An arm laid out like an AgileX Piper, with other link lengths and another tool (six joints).
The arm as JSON. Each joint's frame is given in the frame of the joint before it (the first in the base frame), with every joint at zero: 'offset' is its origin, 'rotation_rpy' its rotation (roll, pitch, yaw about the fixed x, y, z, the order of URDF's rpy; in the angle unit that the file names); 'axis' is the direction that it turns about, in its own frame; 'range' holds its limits. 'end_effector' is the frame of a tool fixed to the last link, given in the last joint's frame.
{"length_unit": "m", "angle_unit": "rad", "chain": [
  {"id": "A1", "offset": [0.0, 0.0, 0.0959], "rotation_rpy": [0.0, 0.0, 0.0], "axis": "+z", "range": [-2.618, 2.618]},
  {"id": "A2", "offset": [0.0, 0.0, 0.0], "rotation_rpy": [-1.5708, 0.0, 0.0], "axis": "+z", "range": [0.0, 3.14]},
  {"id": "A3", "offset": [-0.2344, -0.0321, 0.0], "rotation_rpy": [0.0, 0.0, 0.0], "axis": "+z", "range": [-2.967, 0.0]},
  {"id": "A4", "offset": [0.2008, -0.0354, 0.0], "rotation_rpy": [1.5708, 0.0, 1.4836], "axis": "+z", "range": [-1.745, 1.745]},
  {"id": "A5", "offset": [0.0, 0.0, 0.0], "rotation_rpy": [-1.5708, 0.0, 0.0], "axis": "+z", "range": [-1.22, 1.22]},
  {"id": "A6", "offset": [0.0, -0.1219, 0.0], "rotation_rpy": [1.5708, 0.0, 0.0], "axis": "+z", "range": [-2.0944, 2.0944]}
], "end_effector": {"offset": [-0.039, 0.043, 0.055], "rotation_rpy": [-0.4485, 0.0, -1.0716]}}
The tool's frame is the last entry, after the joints.
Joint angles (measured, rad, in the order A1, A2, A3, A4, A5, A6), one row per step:
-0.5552 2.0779 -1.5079 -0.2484 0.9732 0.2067
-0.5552 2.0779 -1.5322 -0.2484 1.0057 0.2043
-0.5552 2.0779 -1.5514 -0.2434 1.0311 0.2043
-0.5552 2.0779 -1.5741 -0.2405 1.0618 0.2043
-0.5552 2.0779 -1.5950 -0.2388 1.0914 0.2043
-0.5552 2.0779 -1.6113 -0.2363 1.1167 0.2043
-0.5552 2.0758 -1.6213 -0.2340 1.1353 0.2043
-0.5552 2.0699 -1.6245 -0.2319 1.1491 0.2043
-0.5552 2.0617 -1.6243 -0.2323 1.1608 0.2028
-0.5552 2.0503 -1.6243 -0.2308 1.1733 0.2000
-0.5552 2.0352 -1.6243 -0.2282 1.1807 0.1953
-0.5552 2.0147 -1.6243 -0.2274 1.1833 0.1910
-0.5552 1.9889 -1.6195 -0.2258 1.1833 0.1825
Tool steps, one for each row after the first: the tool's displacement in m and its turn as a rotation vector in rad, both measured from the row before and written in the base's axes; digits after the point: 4 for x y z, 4 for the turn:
-0.0001 -0.0011 0.0041 0.0007 0.0086 -0.0048
0.0003 -0.0004 0.0033 0.0044 0.0037 -0.0077
0.0000 -0.0006 0.0039 0.0034 0.0063 -0.0079
-0.0004 -0.0005 0.0036 0.0031 0.0073 -0.0071
-0.0006 -0.0001 0.0027 0.0044 0.0070 -0.0065
-0.0007 0.0002 0.0023 0.0036 0.0048 -0.0049
-0.0012 0.0007 0.0024 0.0030 0.0032 -0.0037
-0.0017 0.0007 0.0025 0.0007 0.0039 -0.0009
-0.0016 0.0010 0.0037 0.0009 0.0010 -0.0005
-0.0006 0.0008 0.0054 -0.0023 -0.0067 0.0021
0.0001 0.0002 0.0078 -0.0088 -0.0146 0.0034
-0.0005 0.0010 0.0087 -0.0096 -0.0167 0.0078

